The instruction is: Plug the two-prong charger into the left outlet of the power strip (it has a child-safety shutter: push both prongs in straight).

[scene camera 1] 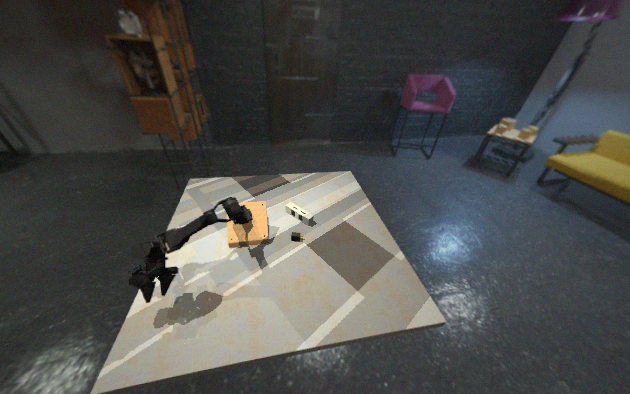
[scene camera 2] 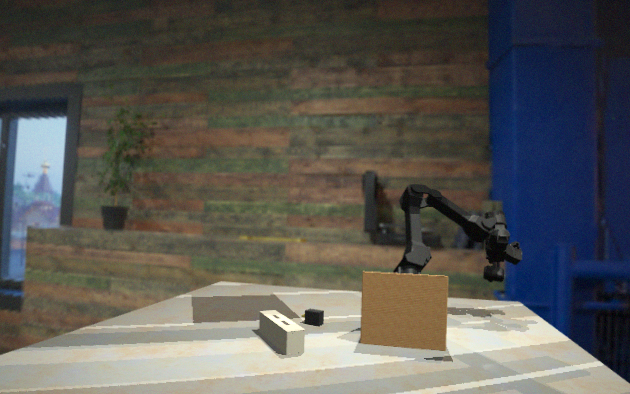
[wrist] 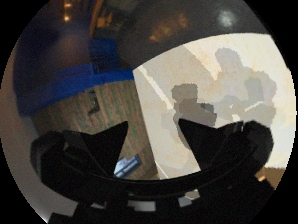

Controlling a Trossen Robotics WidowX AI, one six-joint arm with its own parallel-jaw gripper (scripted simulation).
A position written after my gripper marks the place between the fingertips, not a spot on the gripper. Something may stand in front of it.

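In scene camera 1, my gripper (scene camera 1: 156, 298) is open and holds nothing. In scene camera 2 the gripper (scene camera 2: 490, 272) is visible, and in the wrist view so is the gripper (wrist: 153, 122).
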